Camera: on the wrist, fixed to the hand. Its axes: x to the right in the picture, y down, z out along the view.
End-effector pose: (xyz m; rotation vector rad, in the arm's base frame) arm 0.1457 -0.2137 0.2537 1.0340 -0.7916 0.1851
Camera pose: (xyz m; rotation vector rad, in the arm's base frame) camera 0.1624 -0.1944 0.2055 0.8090 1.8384 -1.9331
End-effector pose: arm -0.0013 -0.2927 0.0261 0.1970 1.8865 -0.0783
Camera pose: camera -0.0342 -0.3206 0.0596 2.2399 -0.5482 1.3894
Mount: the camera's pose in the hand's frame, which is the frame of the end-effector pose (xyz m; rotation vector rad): -0.0243 -0.0317 -0.0372 0.1667 -0.7005 3.0149
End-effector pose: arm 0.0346 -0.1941 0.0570 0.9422 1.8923 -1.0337
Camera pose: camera 0.0077 -0.1795 0.1022 1.5591 -1.0710 0.5717
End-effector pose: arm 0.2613 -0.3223 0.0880 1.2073 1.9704 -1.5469
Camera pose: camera 0.2582 -0.2991 0.1373 1.2908 -1.0607 0.0654
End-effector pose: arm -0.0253 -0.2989 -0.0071 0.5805 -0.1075 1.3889
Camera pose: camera -0.0099 -0.3061 -0.0590 -0.3208 0.8910 -1.5267
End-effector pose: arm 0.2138 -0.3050 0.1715 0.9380 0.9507 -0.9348
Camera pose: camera 0.1687 -0.2747 0.1764 0.8830 -1.3962 1.3113
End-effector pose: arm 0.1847 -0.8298 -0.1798 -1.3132 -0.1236 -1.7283
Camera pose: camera 0.1359 -0.8185 -0.2014 -0.4305 0.8339 1.2442
